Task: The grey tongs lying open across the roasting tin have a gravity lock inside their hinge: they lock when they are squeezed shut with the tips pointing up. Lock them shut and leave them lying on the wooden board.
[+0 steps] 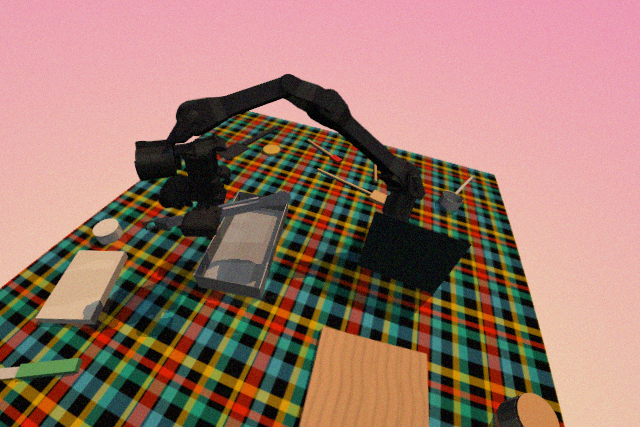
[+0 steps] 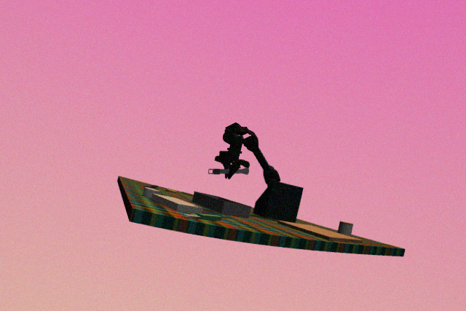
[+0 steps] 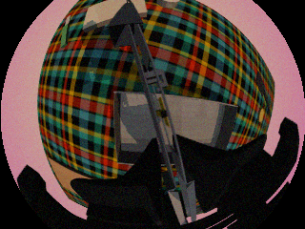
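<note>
Right now my gripper tip is 450 mm past the wooden board, 200 mm to the right of it and 150 mm above it. Also, from my gripper tip: pale block 250 mm ahead, 210 mm to the left, 150 mm below; then white cylinder 340 mm ahead, 80 mm to the left, 140 mm below; then grey roasting tin 20 mm behind, 80 mm to the right, 130 mm below.
</note>
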